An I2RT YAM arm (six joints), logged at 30 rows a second.
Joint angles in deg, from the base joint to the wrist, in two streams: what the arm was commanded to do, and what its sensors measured. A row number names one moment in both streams.
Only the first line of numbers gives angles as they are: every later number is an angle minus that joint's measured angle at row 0.
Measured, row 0:
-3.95 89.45 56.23 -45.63 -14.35 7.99
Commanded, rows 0 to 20:
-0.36 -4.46 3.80 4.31 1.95 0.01
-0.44 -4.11 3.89 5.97 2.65 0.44
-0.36 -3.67 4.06 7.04 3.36 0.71
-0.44 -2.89 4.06 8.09 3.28 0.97
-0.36 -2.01 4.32 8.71 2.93 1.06
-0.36 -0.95 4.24 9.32 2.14 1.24
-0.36 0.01 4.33 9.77 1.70 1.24
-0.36 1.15 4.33 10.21 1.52 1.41
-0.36 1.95 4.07 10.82 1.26 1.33
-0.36 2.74 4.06 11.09 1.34 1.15
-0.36 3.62 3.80 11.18 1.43 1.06
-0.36 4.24 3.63 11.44 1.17 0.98
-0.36 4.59 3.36 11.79 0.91 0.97
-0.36 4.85 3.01 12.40 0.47 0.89
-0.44 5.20 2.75 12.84 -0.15 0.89
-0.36 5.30 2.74 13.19 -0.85 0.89
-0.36 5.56 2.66 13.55 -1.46 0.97
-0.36 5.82 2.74 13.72 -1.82 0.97
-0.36 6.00 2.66 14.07 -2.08 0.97
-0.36 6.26 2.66 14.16 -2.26 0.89
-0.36 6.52 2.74 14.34 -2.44 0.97
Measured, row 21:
-0.04 5.88 2.31 11.28 -0.35 0.79
